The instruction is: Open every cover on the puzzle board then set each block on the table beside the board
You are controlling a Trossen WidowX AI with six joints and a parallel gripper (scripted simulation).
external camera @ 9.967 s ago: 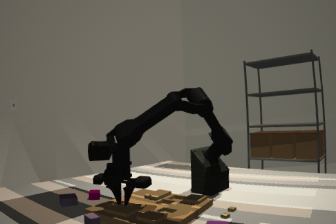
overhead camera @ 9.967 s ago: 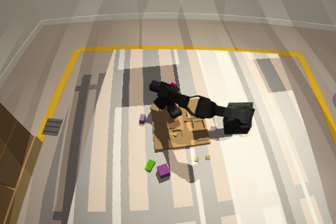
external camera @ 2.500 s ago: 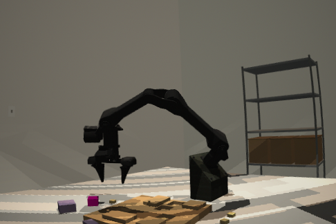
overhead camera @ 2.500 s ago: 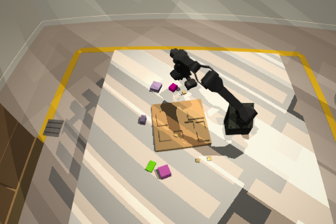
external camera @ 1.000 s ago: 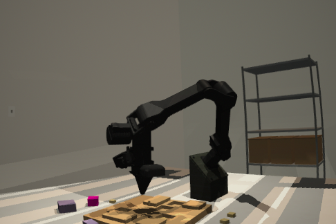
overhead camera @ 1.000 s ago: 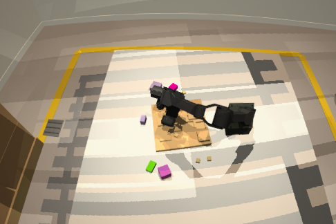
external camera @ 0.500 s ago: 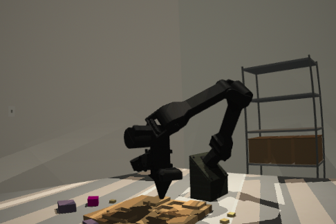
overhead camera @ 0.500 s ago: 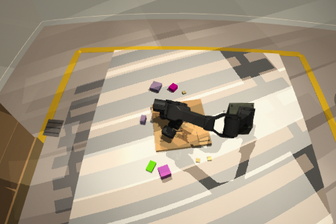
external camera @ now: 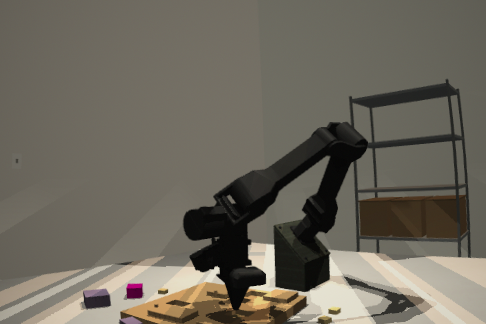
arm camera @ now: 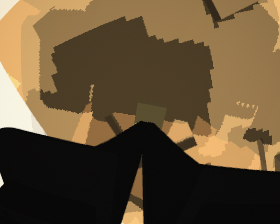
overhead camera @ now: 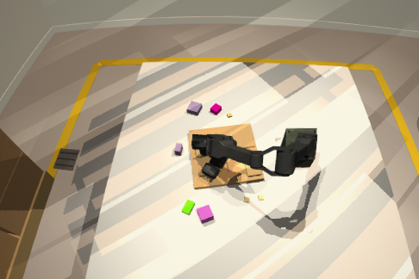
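Now: the tan puzzle board 6 cm to the right of my gripper tip, 2 cm behind it and 1 cm below it. Also, from my gripper tip: green block 19 cm to the left, 11 cm ahead, 3 cm below; magenta block 33 cm to the right, 5 cm ahead, 2 cm below.
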